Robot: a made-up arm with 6 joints.
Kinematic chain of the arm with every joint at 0, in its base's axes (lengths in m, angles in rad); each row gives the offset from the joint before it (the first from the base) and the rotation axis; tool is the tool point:
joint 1: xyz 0 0 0.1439 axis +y
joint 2: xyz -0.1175 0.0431 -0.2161 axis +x
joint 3: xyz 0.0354 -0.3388 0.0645 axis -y
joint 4: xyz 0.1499 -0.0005 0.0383 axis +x
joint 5: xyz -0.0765 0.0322 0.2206 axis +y
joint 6: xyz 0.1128 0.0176 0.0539 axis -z
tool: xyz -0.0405 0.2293 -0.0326
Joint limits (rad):
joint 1: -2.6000..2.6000
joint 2: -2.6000..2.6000
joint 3: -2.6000..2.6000
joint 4: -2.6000..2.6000
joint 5: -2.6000..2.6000
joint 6: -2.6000..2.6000
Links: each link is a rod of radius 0.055 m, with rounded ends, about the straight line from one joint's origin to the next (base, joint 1, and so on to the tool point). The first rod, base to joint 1, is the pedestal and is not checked.
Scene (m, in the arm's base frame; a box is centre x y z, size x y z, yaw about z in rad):
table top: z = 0
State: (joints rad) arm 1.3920 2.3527 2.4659 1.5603 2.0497 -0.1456
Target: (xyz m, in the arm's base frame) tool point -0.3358 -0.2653 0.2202
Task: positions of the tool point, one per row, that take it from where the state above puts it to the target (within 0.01 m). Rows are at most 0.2 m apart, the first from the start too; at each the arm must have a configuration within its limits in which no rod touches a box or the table.
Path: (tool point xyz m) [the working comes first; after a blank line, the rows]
Joints at the target: 2.1480 0.8053 1.6313 2.6000 2.2537 -2.6000
Straight joint move there: clear.

1: -0.6988 0.4215 0.4113
2: -0.8198 0.2758 0.4316
3: -0.8740 0.0883 0.4391
4: -0.8533 -0.1017 0.4249
5: -0.7701 -0.2556 0.3857
6: -0.6515 -0.3472 0.3282
7: -0.5272 -0.3690 0.2686
8: -0.4193 -0.3331 0.2273
9: -0.3358 -0.2653 0.2202

